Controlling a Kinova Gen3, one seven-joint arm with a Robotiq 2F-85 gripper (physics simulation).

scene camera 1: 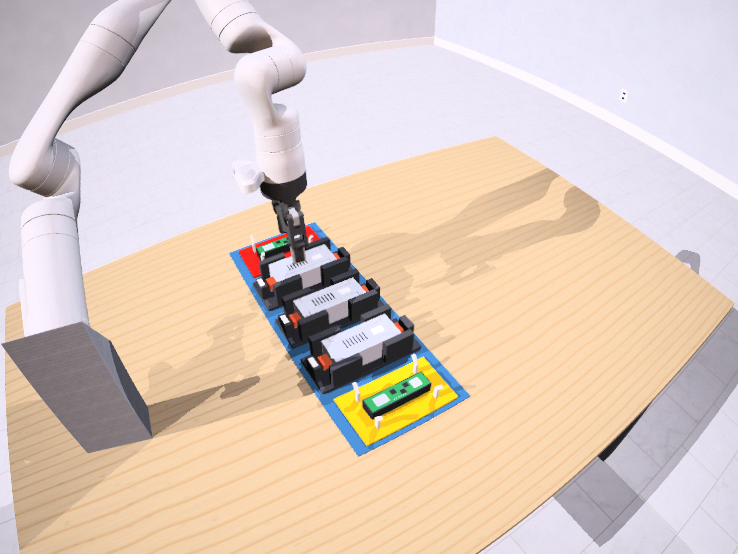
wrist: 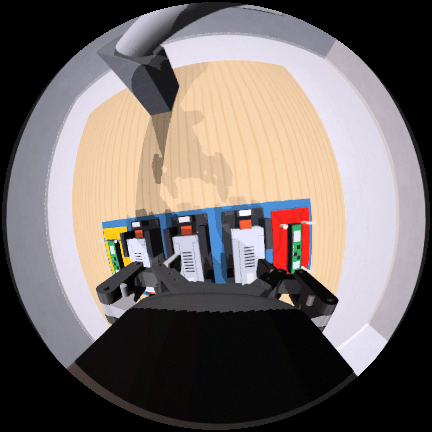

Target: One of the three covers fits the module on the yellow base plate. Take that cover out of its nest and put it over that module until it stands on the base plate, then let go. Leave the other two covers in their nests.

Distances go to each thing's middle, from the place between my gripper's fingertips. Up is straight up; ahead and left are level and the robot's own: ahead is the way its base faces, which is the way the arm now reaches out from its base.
I see my gripper 27 cm to the left of the yellow base plate (scene camera 1: 404, 415), 13 cm above it and 8 cm short of it. Also, from my hand: red plate (wrist: 279, 235) (16 cm to the left, 13 cm below, 1 cm ahead).
